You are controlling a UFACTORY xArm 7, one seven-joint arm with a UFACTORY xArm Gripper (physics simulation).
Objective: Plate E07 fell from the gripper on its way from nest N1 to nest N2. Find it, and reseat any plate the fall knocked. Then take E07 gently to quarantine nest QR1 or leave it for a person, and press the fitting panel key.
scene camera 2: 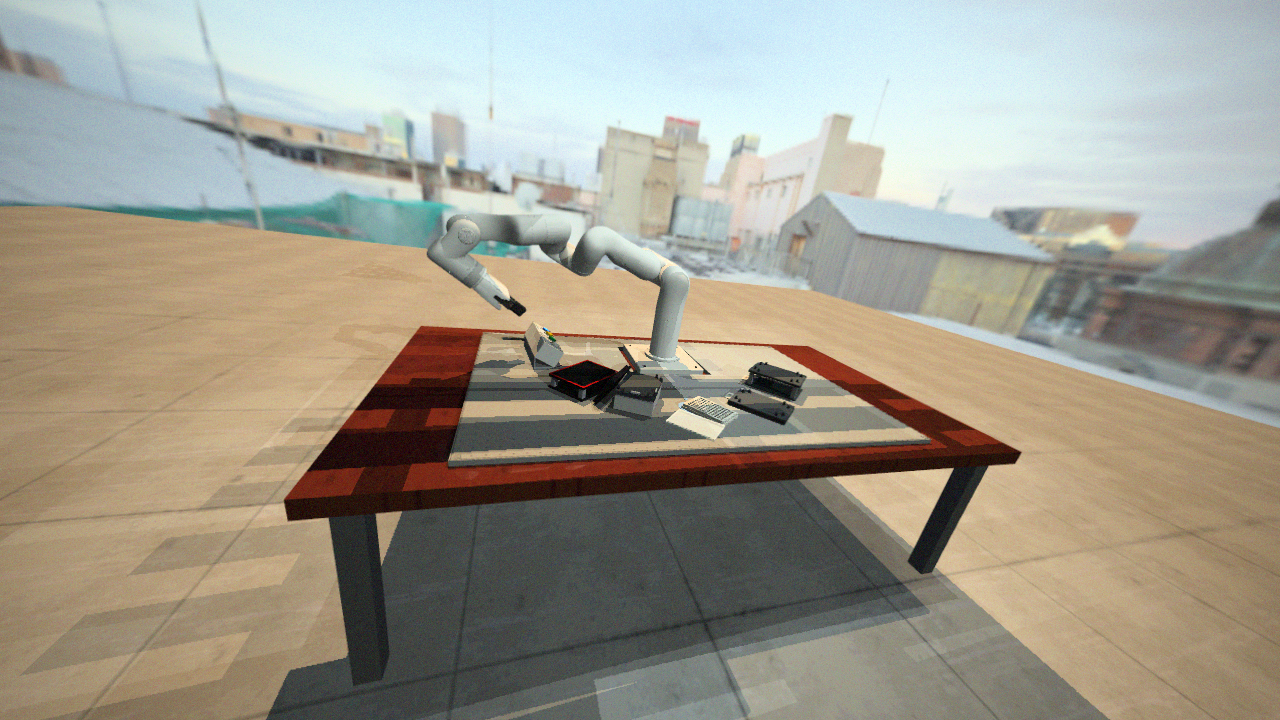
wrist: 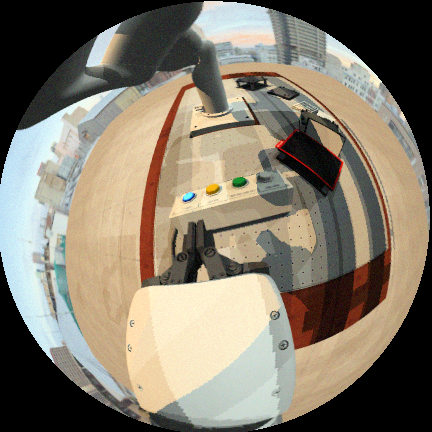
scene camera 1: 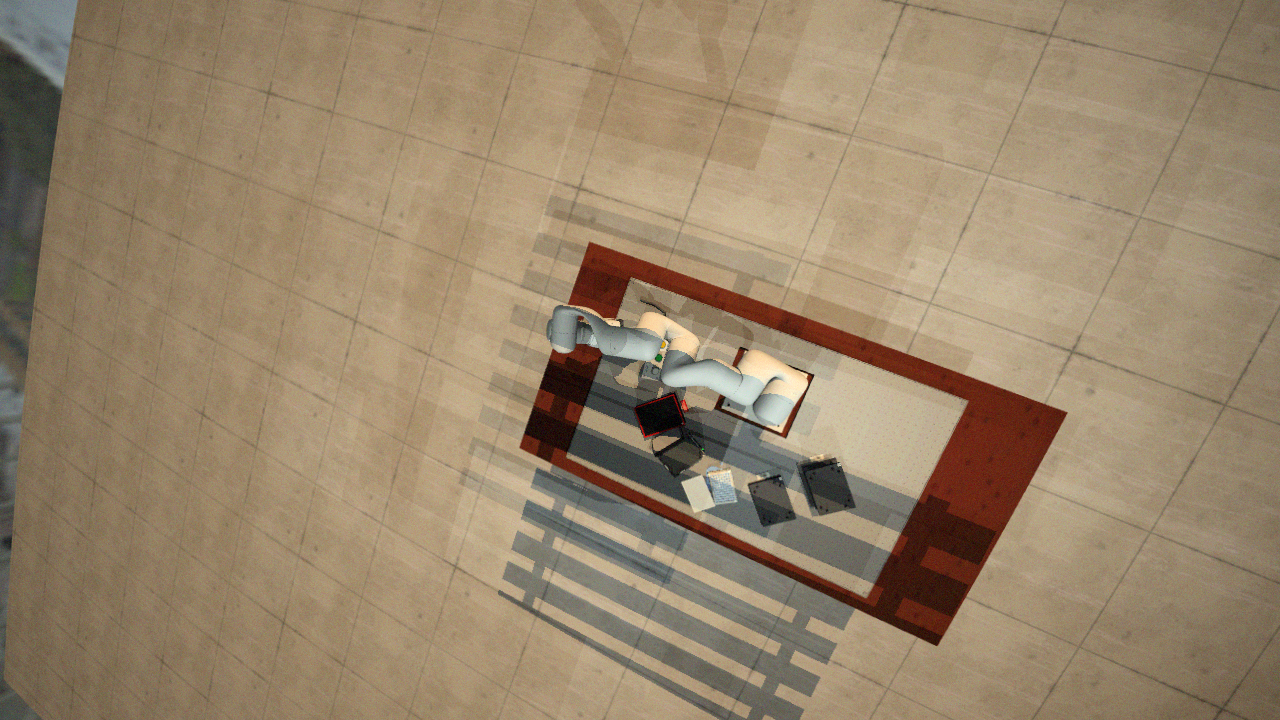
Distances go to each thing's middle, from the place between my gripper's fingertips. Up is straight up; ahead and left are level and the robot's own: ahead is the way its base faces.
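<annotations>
I consider the white well plate (scene camera 2: 700,406), which sits 32 cm ahead of my hand and 12 cm below it, and which is also 55 cm to the left of my hand.
</annotations>
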